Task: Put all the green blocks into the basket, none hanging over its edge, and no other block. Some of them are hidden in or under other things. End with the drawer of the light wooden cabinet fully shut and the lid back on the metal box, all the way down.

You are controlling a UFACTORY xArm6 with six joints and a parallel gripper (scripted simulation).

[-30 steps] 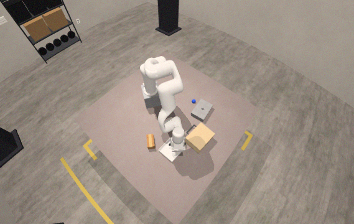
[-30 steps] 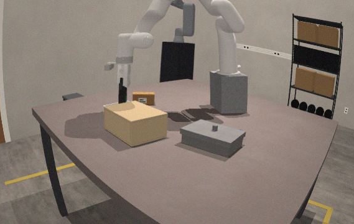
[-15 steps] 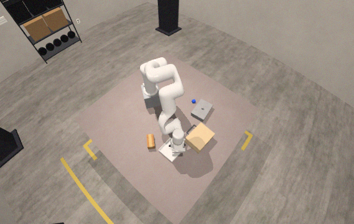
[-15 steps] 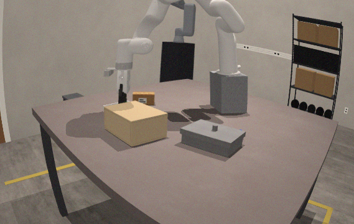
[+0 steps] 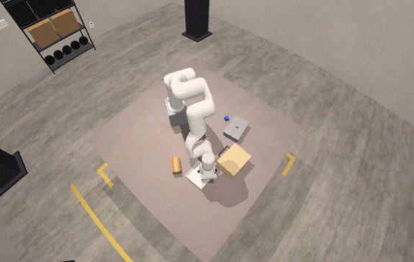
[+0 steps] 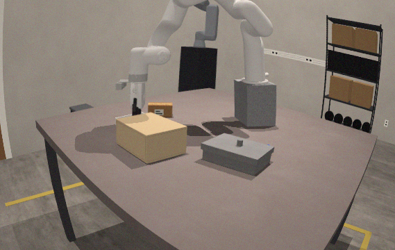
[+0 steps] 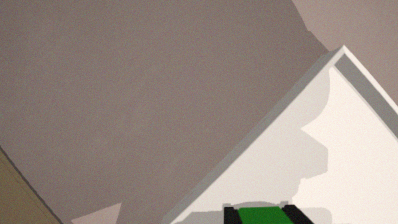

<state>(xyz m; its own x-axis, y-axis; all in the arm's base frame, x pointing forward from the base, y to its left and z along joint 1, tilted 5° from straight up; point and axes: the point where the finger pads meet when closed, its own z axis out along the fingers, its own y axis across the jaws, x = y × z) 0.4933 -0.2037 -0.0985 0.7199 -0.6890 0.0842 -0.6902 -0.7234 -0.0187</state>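
The white basket lies 30 mm behind my hand, 30 mm to the right of it and 30 mm below it. The rest, counted from my hand: metal box 70 mm behind, 430 mm to the left, 10 mm below; then light wooden cabinet 70 mm ahead, 190 mm to the left; then grey metal lid 70 mm behind, 430 mm to the left, 10 mm above.
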